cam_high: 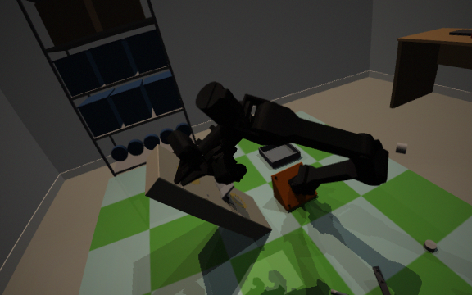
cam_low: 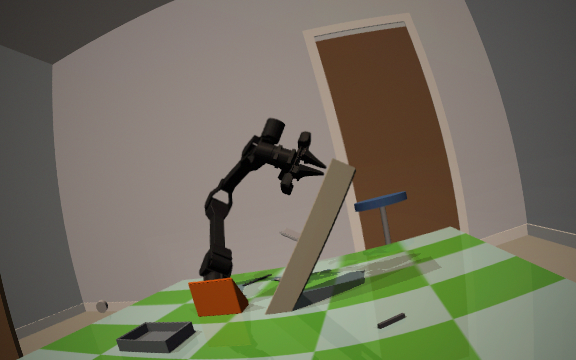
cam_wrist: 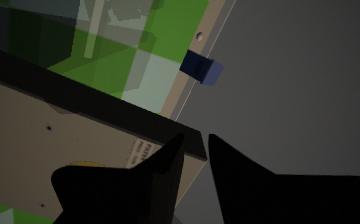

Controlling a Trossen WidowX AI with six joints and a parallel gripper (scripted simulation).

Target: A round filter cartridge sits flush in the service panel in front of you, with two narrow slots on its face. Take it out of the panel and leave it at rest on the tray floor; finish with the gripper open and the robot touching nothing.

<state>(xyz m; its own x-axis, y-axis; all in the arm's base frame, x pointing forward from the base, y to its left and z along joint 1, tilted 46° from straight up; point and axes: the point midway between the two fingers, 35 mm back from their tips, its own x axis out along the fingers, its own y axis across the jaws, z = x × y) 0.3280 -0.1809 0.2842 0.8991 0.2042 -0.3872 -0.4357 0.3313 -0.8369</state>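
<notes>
Right now my gripper tip is 20 mm past the round filter cartridge, 120 mm to the left of it and 80 mm above it. From my gripper tip the other things lie so: dark tray (490 mm behind, 340 mm to the right, 330 mm below); grey bracket (120 mm behind, 110 mm to the right, 170 mm below); tan service panel (70 mm behind, 110 mm to the right, 150 mm below).
</notes>
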